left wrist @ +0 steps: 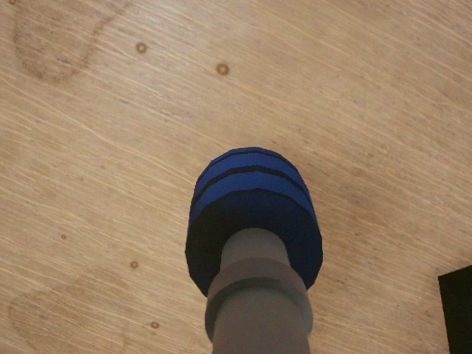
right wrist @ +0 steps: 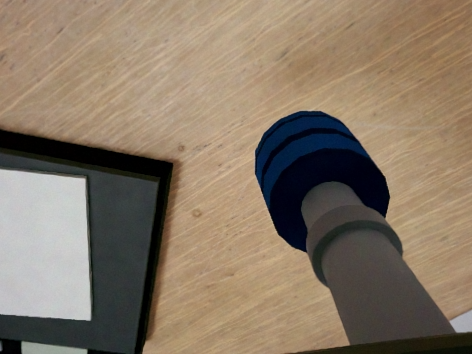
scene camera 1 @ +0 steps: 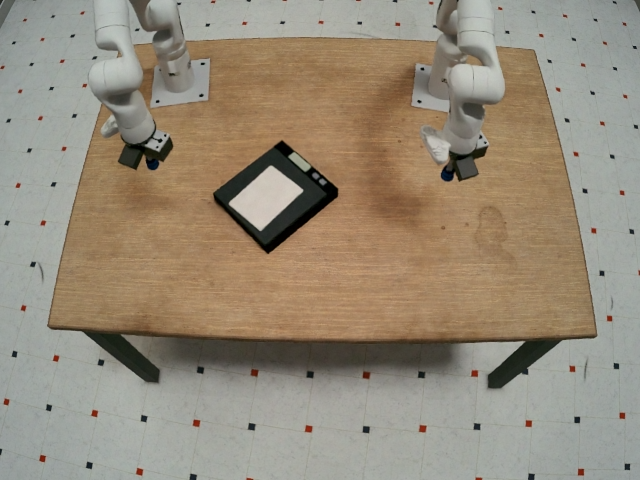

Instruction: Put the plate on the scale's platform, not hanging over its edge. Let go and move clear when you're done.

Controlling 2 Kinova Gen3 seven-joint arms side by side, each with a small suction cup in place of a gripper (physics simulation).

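Places are measured from the left arm's base along level axes (x ahead, y left, z up), in metres.
Where they show: left hand, tool point: [left wrist: 250, 203] [scene camera 1: 447, 176]; right hand, tool point: [right wrist: 305, 161] [scene camera 1: 153, 165]; left arm's base, link origin: [scene camera 1: 443, 89]; right arm's base, link origin: [scene camera 1: 180, 82].
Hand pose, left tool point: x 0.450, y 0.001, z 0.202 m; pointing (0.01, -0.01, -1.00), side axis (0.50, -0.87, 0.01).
Things, the pixels of their top centre, and the offset from my left tool point. Level surfaces: height alone.
- plate, top centre: [right wrist: 20, 250] [scene camera 1: 265, 196] 0.038 m ahead, 0.415 m right, 0.152 m down
- black scale, top centre: [right wrist: 30, 276] [scene camera 1: 274, 188] 0.009 m ahead, 0.401 m right, 0.157 m down
- scale's display, top centre: [scene camera 1: 299, 161] 0.085 m back, 0.357 m right, 0.162 m down
- wooden table, surface height: 0.202 m down
The plate [scene camera 1: 266, 197] [right wrist: 42, 245], a flat pale rectangle, lies flat on the dark platform of the black scale [scene camera 1: 309, 200] [right wrist: 122, 250]. In the scene view, dark platform shows around all its sides and no part of it hangs over the edge. My left gripper [scene camera 1: 447, 175] [left wrist: 254, 185], a blue suction cup, is open with nothing on it, above the table well to the right of the scale. My right gripper [scene camera 1: 151, 164] [right wrist: 317, 150], also a blue suction cup, is open and empty above the table to the left of the scale.
The scale's display [scene camera 1: 299, 161] and two grey buttons [scene camera 1: 319, 178] face the upper right in the scene view. The arm bases stand on white mounting plates [scene camera 1: 199, 97] [scene camera 1: 422, 98] at the back of the wooden table [scene camera 1: 320, 289]. A dark corner shows at the left wrist view's lower right.
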